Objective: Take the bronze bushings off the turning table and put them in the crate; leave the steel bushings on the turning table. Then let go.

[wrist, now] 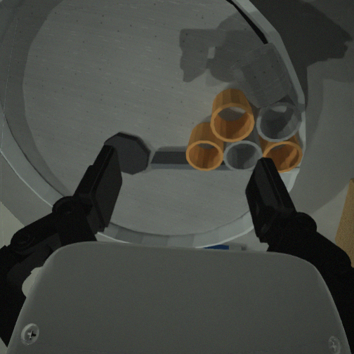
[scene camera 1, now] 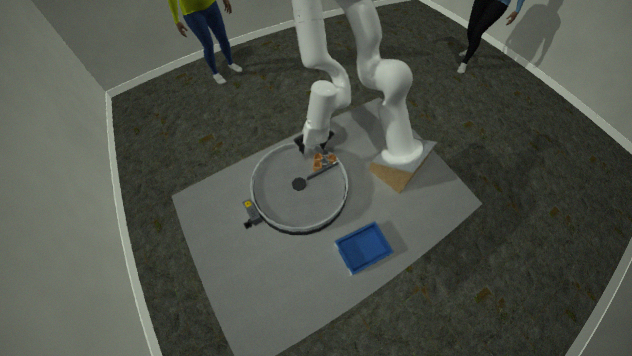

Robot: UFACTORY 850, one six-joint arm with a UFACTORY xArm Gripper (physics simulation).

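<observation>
My gripper [scene camera 1: 314, 148] [wrist: 185, 168] is open and empty above the far side of the turning table [scene camera 1: 280, 205] [wrist: 100, 75]. In the wrist view, a bronze bushing [wrist: 231, 98] stands at the back of a tight cluster, a second bronze bushing [wrist: 201, 134] at its left, and a third bronze bushing [wrist: 288, 156] at its right, partly behind the right finger. One steel bushing [wrist: 244, 159] stands between the two front bronze ones; another steel bushing [wrist: 264, 75] stands at the back right beside the rim. The blue crate [scene camera 1: 365, 248] is empty; a sliver shows in the wrist view.
A dark guide bar [scene camera 1: 322, 171] [wrist: 170, 157] runs from near the dark hub [scene camera 1: 299, 184] [wrist: 131, 152] toward the rim, beside the cluster. A small box with a yellow spot [scene camera 1: 251, 211] sits against the turning table's left side. The arm's wedge base [scene camera 1: 392, 177] stands to the right.
</observation>
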